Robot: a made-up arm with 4 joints.
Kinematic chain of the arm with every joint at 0, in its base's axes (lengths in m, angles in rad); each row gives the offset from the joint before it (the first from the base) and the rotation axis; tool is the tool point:
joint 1: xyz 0 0 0.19 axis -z
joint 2: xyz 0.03 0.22 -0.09 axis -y
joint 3: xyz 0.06 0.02 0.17 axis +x
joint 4: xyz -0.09 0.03 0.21 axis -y
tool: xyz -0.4 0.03 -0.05
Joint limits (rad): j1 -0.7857..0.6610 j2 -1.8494..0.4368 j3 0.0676..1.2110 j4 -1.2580..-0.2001
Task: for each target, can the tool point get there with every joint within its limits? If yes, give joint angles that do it. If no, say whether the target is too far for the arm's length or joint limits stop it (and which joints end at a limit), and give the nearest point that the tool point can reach.
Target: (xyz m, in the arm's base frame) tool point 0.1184 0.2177 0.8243
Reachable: yes | joints 0.0142 -0.5922 0.1687 -0.8425
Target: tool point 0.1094 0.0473 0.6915
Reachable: yes | joints -0.6441 -0.8651 0.9207 -0.5654
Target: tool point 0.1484 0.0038 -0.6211
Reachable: no: joint limits stop it (at a limit: joint 2, joint 3, joint 4) | nearest point 0.5692 0.0146 0.1750 | short by 0.901 m
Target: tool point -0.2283 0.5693 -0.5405
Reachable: no: joint limits stop it (at a limit: joint 1, joint 2, joint 3, joint 4) | nearest point -0.3670 0.3310 0.1989 | short by 0.789 m
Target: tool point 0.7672 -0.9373 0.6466
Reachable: no: too far | nearest point 0.5295 -0.4264 0.4086 | short by 0.612 m
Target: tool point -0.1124 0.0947 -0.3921
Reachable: no: joint limits stop it (at a limit: joint 2, joint 3, joint 4) | nearest point -0.3779 0.3184 0.1989 | short by 0.685 m
